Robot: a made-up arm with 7 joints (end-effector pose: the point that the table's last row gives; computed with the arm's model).
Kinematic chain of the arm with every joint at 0, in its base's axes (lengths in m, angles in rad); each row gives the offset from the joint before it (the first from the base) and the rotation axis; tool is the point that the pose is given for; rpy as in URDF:
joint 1: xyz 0 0 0.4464 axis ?
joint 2: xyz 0 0 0 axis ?
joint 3: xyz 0 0 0.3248 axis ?
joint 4: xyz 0.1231 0 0 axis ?
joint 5: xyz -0.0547 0 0.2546 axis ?
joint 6: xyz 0 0 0 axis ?
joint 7: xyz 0.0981 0 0 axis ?
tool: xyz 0 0 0 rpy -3.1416 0 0
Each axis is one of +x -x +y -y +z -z.
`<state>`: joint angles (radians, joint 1 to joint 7).
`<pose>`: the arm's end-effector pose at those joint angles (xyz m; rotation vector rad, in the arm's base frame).
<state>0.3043 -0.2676 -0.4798 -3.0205 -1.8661 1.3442 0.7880</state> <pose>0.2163 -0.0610 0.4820 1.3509 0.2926 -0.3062</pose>
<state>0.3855 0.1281 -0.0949 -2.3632 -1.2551 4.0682 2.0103</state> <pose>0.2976 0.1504 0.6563 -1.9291 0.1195 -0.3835</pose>
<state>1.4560 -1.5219 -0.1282 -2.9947 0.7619 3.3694 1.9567</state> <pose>0.0891 -0.1106 0.7205 -0.9517 1.0019 0.8357</pose>
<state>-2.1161 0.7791 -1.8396 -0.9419 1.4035 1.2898 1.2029</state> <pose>-0.4964 -0.1062 0.9043 -1.7084 -2.4078 0.7511</pose>
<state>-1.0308 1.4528 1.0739 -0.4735 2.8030 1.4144 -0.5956</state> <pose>0.5171 -0.4786 0.4246 0.7795 -0.0539 -1.2517</pose>
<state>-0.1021 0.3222 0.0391 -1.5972 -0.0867 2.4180 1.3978</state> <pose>0.5626 -0.0337 0.7268 -2.1394 1.8307 -0.6174</pose>
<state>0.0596 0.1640 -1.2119 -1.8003 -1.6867 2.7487 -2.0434</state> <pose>0.2980 -0.3423 0.7060 0.7580 1.9495 -1.6639</pose>
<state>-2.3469 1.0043 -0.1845 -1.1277 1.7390 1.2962 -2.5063</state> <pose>-0.5022 -0.4402 0.3830 1.6450 -0.2695 1.6026</pose>
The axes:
joint 1: +z
joint 2: +y
joint 3: +z
joint 4: -y
joint 5: +z
joint 6: -y
joint 7: -z

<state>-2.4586 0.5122 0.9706 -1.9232 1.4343 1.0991 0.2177</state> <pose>0.0085 -0.5156 0.5567 -0.6851 0.7616 -0.3308</pose>
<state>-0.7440 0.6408 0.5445 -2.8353 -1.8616 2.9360 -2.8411</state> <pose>0.2548 0.0357 0.4134 1.9077 -2.4422 -0.3531</pose>
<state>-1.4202 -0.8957 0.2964 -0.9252 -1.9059 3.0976 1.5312</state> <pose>0.1463 0.2416 0.9731 0.1232 0.1725 1.5249</pose>
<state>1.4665 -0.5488 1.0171 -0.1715 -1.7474 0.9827 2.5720</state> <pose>-0.0978 -0.2477 1.0714 -0.9297 1.4562 0.3002</pose>
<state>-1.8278 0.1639 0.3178 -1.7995 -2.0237 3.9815 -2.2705</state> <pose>0.0655 -0.3469 0.7069 -0.1008 2.1982 -0.7088</pose>
